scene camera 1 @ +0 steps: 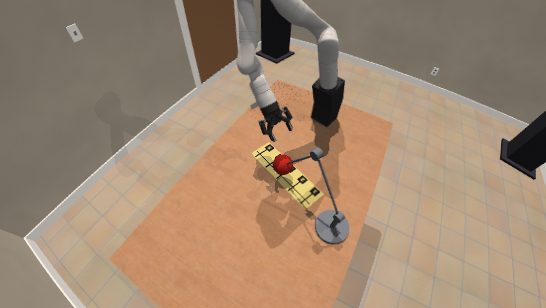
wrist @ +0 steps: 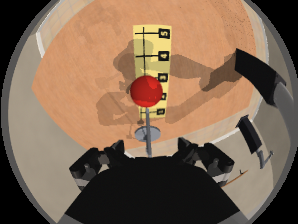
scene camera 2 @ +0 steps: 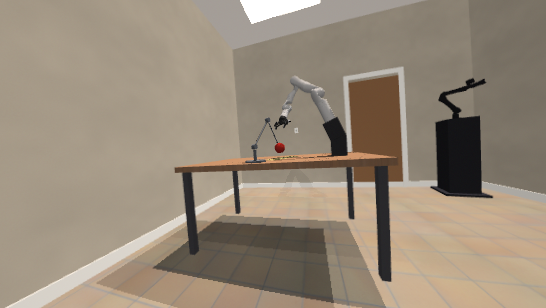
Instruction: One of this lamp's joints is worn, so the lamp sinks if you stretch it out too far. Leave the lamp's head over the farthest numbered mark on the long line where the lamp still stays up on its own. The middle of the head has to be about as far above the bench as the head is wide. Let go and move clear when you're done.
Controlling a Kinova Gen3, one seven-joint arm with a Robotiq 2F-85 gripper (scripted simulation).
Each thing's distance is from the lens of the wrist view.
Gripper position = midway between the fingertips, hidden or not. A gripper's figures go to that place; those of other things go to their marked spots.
my gripper [wrist: 150,145]: 16 cm
yellow strip [wrist: 152,43]: 37 cm
